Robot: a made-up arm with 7 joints.
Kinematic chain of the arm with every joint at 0, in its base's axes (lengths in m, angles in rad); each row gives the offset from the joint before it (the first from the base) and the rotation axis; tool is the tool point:
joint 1: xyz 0 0 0 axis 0 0.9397 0.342
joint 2: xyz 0 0 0 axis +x
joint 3: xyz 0 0 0 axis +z
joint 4: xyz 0.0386 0 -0.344 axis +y
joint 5: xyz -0.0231 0 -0.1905 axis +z
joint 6: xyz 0 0 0 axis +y
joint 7: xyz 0 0 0 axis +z
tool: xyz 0 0 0
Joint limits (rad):
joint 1: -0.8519..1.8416
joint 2: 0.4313..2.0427
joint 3: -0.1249..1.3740
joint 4: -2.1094..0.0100
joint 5: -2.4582..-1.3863
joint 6: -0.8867..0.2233
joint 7: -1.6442..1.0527
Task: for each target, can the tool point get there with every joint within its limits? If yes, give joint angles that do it. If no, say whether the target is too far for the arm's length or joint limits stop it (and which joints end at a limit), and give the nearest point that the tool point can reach.
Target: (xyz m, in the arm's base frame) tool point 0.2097 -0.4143 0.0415
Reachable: no: joint limits stop it (at a limit: joint 1, joint 2, joint 3, joint 4) | nearest point 0.3411 0.0012 -0.0170 | short by 0.440 m
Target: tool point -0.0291 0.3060 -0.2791
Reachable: yes | joints 0.6537 0.5851 0.5199 -1.6846 -2.2394 -0.6289 -0.5340
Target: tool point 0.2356 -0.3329 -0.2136
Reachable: no: joint limits stop it (at a limit: joint 2, joint 3, joint 4) | nearest point 0.3204 0.0360 -0.1126 | short by 0.392 m
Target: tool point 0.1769 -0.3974 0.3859
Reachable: no: too far | nearest point 0.0818 0.1452 0.2980 | short by 0.558 m
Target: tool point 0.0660 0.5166 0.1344
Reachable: yes | joints -0.0469 1.7592 0.4695 -0.2919 -1.8390 -0.0745 0.5256
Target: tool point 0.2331 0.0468 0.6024
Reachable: no: too far | nearest point 0.1050 0.2020 0.3371 | short by 0.333 m
